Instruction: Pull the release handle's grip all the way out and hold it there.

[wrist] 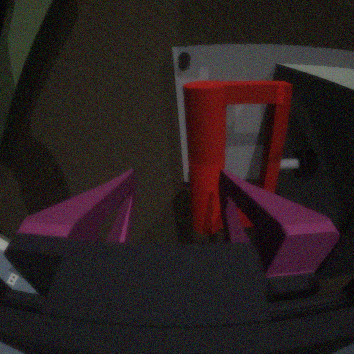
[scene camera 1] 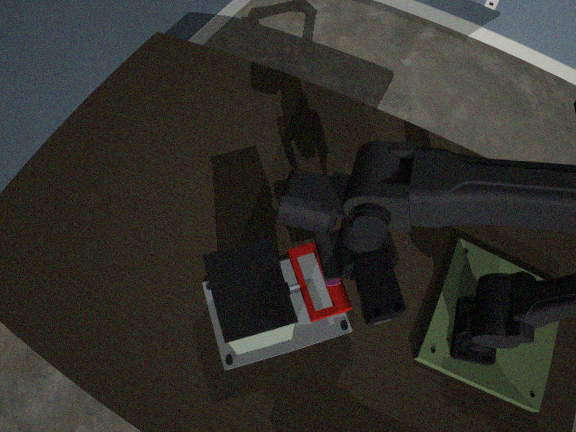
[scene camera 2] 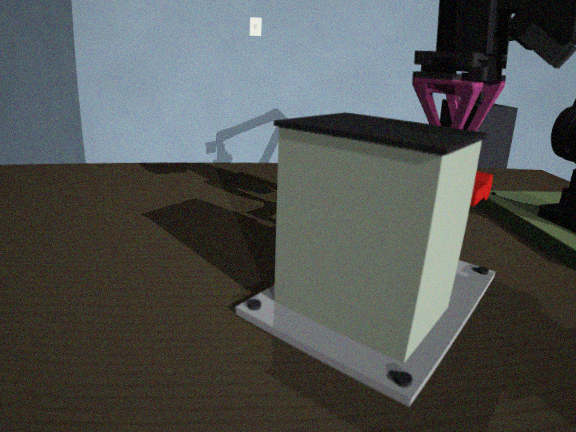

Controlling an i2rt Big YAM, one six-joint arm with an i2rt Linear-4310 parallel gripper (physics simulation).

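The red release handle (scene camera 1: 304, 285) (scene camera 2: 481, 189) (wrist: 205, 135) is a rectangular frame with a thick grip bar on its outer side. A short light rod (scene camera 1: 294, 288) (wrist: 290, 163) joins it to a pale box with a dark top (scene camera 1: 250, 290) (scene camera 2: 350, 225); a short stretch of rod shows. My gripper (scene camera 2: 452, 122) (wrist: 176, 177) is partly open and empty, pointing down above the handle. In the wrist view one magenta finger overlaps the frame opening beside the grip bar, and the other is off the grip's outer side. In scene camera 2 the box hides the fingertips.
The box stands on a grey base plate (scene camera 1: 280, 352) (scene camera 2: 325, 335) (wrist: 225, 60) with dark bolts at its corners. A green plate (scene camera 1: 525, 365) (scene camera 2: 530, 197) (wrist: 25, 40) carrying the dark arm base stands beyond the handle's outer side. The table edge runs behind the arm.
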